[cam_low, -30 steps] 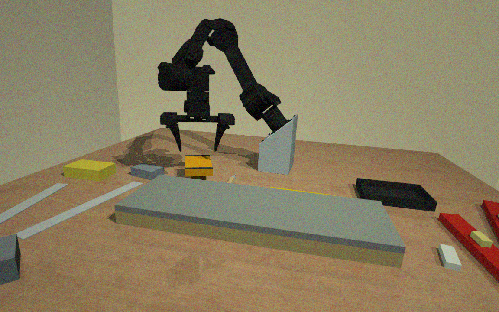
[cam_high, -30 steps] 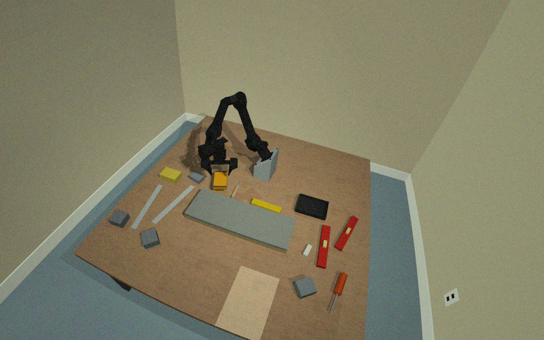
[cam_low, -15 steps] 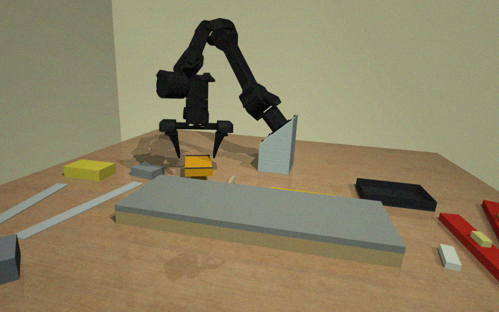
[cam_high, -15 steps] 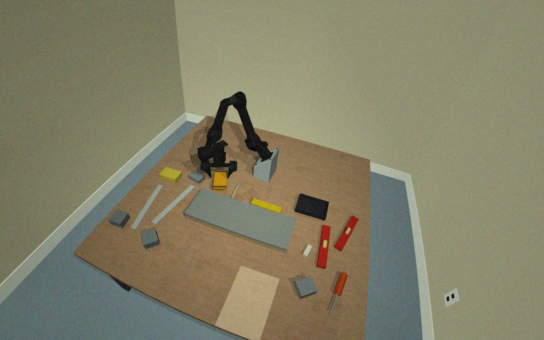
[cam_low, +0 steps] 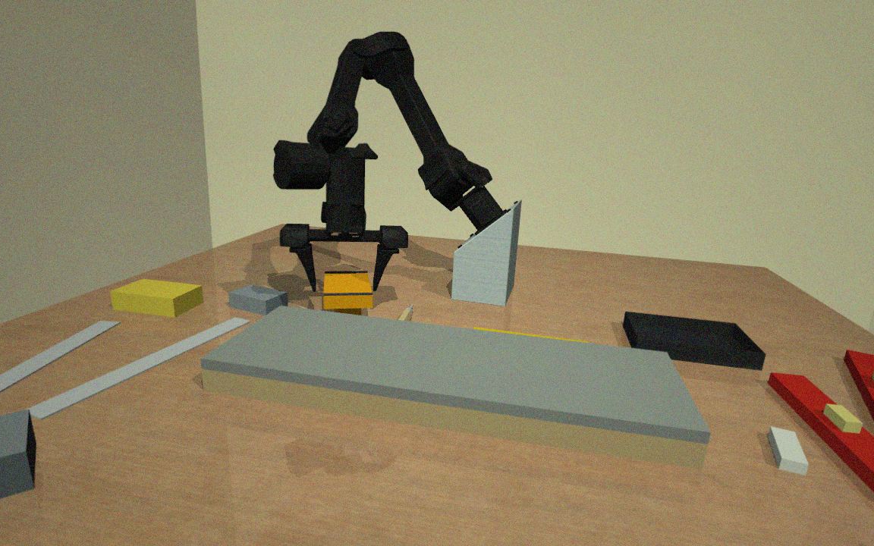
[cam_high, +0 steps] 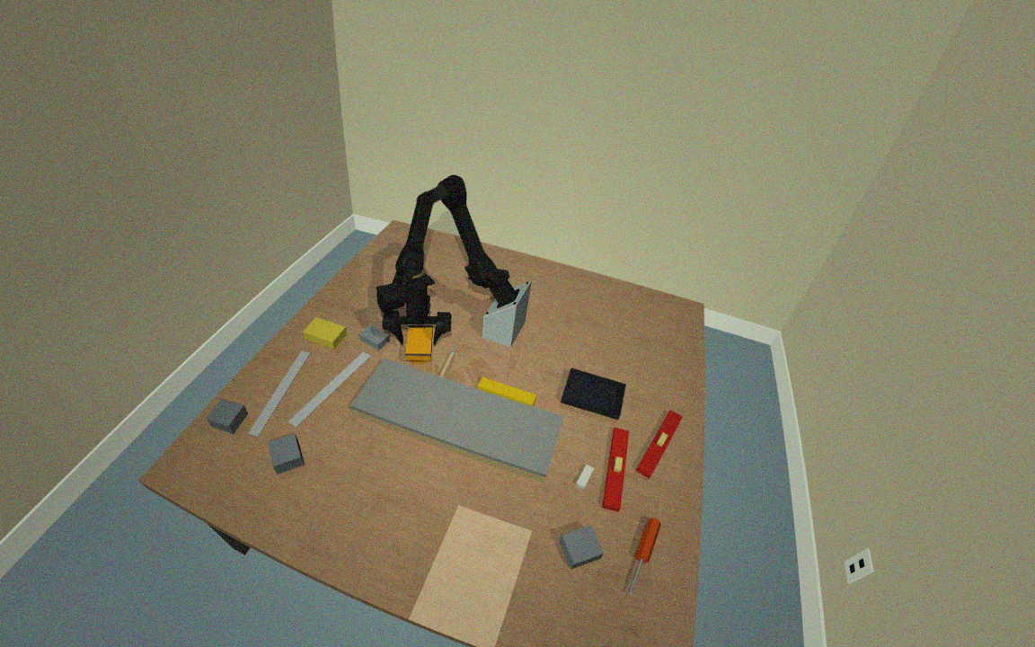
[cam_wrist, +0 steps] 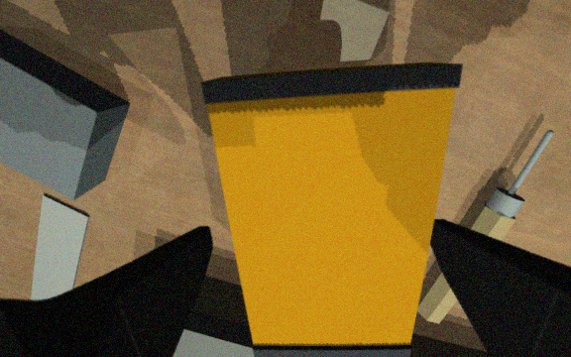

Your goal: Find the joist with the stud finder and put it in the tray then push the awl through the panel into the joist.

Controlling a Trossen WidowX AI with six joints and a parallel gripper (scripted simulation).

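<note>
The awl lies 20 mm behind my gripper tip, 100 mm to the left of it and 40 mm below it. Round my gripper tip: thin yellow bar 50 mm ahead, 290 mm to the left, 30 mm below; then grey block 150 mm to the right, 30 mm below; then yellow stud finder 20 mm behind, 30 mm below.
</note>
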